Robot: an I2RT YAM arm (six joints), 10 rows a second.
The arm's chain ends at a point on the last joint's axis. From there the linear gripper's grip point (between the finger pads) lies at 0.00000 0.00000 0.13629 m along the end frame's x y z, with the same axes.
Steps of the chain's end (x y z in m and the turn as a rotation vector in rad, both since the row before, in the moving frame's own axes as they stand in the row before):
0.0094 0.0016 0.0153 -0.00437 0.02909 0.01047
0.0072 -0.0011 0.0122 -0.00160 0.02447 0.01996
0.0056 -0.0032 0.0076 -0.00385 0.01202 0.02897
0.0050 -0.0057 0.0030 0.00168 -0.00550 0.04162
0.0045 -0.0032 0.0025 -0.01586 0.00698 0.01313
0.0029 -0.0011 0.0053 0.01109 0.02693 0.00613
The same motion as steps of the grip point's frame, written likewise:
0.0134 0.0022 0.0152 -0.00437 0.02909 0.01047
0.0105 -0.0008 0.0122 -0.00160 0.02447 0.01996
0.0072 -0.0027 0.0076 -0.00385 0.01202 0.02897
0.0043 -0.0059 0.0030 0.00168 -0.00550 0.04162
0.0054 -0.0010 0.0025 -0.01586 0.00698 0.01313
0.0066 -0.0026 0.0052 0.01109 0.02693 0.00613

